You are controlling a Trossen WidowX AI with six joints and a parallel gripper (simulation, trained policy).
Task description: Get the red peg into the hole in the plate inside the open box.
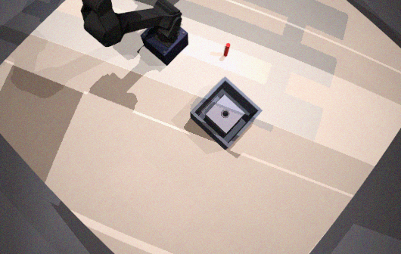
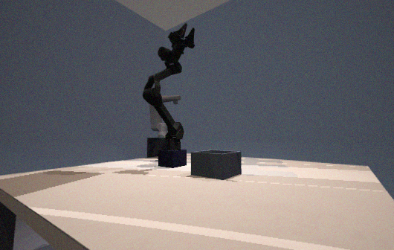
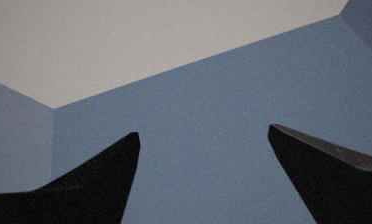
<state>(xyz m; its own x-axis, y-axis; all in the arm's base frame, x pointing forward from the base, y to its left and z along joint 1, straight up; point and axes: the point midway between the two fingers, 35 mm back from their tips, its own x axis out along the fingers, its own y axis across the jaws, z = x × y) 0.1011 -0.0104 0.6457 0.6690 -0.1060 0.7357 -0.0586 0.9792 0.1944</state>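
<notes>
My gripper tip is now 72 cm above the red peg, 11 cm to the right of it and 6 cm short of it. From my gripper tip the other things lie so: dark grey box (73 cm below, 19 cm ahead, 8 cm to the right).
</notes>
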